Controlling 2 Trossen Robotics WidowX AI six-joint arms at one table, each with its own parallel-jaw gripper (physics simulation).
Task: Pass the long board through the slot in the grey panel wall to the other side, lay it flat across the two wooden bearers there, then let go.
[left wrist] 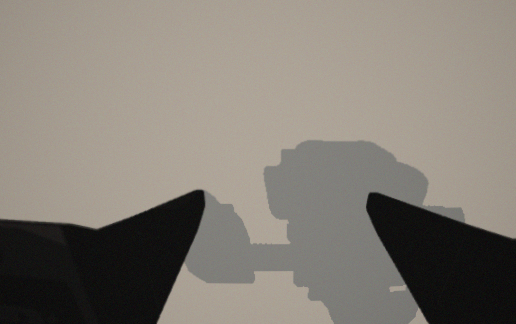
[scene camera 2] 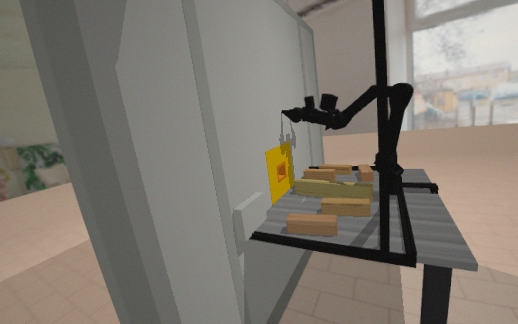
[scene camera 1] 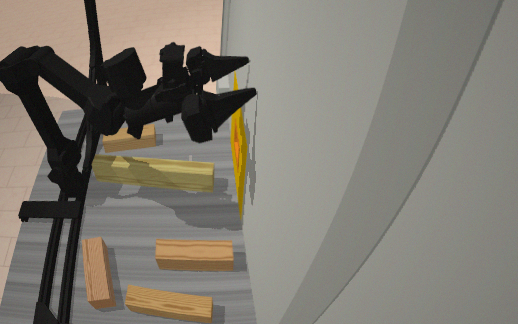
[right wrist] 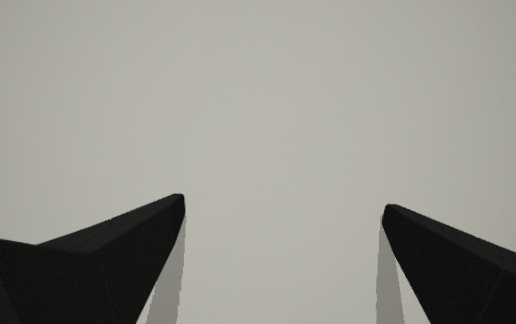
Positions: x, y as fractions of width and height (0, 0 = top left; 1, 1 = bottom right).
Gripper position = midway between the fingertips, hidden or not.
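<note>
My left gripper (left wrist: 0.55, 0.62) is open and holds nothing. My right gripper (scene camera 1: 0.49, 0.23) is open and holds nothing as well, and the right wrist view also shows my right gripper (right wrist: 0.55, 0.64). I can see a yellow plate (scene camera 2: 0.53, 0.49), and scene camera 1 gives me the yellow plate (scene camera 1: 0.46, 0.54) too. There is also a pale block (scene camera 2: 0.48, 0.66).
</note>
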